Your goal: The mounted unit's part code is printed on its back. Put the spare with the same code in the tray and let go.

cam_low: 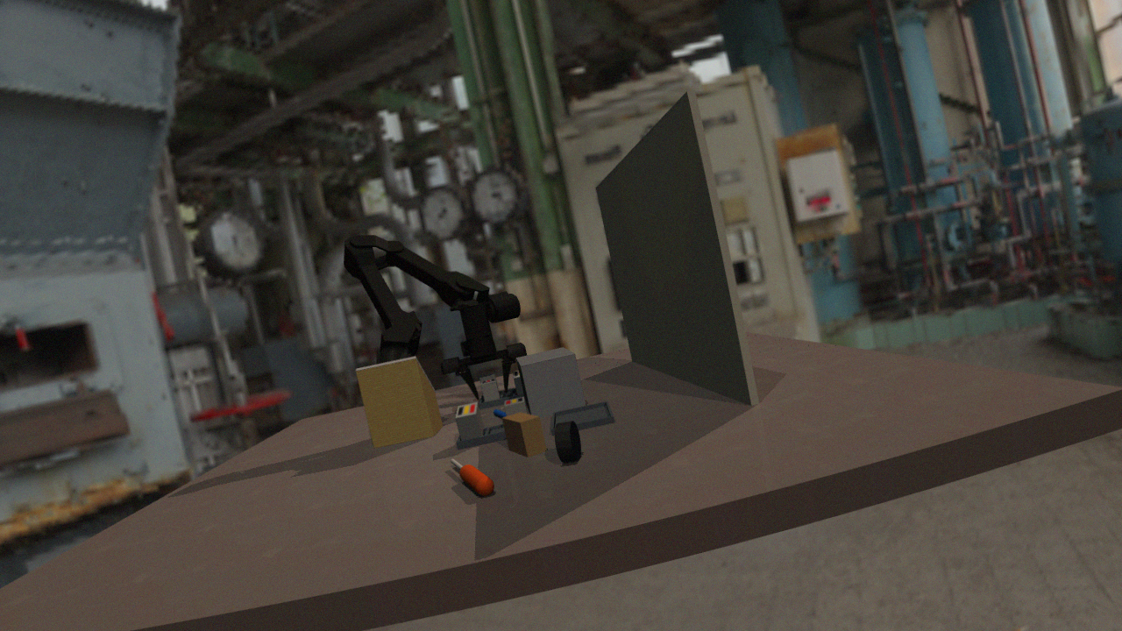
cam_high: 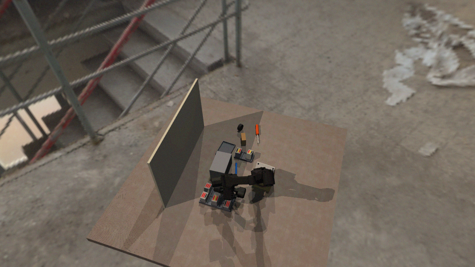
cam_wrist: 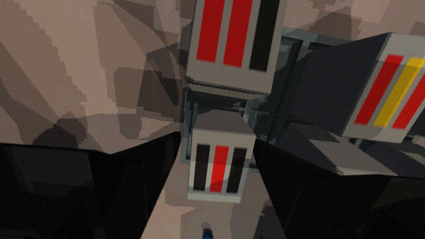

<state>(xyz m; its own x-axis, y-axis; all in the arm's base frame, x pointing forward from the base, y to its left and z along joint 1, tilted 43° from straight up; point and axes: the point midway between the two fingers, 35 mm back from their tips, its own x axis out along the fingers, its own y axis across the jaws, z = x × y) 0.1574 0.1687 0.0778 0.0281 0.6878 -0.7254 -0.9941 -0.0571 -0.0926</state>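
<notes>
Right now the grey spare is 2 cm above my gripper tip. Round my gripper tip: tall dark panel 38 cm ahead, 21 cm above, 14 cm to the right; then blue pen 20 cm to the right, 4 cm ahead, 1 cm below; then flat grey tray 35 cm to the right, 18 cm ahead, 1 cm below.
</notes>
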